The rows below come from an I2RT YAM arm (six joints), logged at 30 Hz.
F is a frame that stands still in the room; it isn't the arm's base.
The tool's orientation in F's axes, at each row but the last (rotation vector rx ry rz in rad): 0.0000, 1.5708, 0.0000; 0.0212, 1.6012, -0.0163; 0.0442, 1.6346, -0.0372; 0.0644, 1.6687, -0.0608; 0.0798, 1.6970, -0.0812; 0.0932, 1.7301, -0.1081; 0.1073, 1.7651, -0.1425
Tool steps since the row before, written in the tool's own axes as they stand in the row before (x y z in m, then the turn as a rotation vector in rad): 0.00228, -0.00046, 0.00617, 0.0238, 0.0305, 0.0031; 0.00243, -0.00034, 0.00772, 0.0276, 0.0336, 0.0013; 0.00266, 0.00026, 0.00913, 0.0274, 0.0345, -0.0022; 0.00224, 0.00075, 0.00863, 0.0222, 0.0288, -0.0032; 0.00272, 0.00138, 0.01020, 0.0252, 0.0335, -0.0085; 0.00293, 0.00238, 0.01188, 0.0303, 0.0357, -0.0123; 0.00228, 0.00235, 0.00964, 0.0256, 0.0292, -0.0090
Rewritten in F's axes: 0.00617, -0.00046, -0.00228, 0.0031, 0.0305, -0.0238; 0.00763, -0.00051, -0.00267, 0.0013, 0.0337, -0.0275; 0.00894, -0.00019, -0.00324, -0.0022, 0.0347, -0.0271; 0.00840, 0.00009, -0.00308, -0.0031, 0.0291, -0.0218; 0.00986, 0.00036, -0.00400, -0.0082, 0.0343, -0.0242; 0.01145, 0.00088, -0.00484, -0.0125, 0.0370, -0.0286; 0.00924, 0.00081, -0.00419, -0.0094, 0.0301, -0.0244
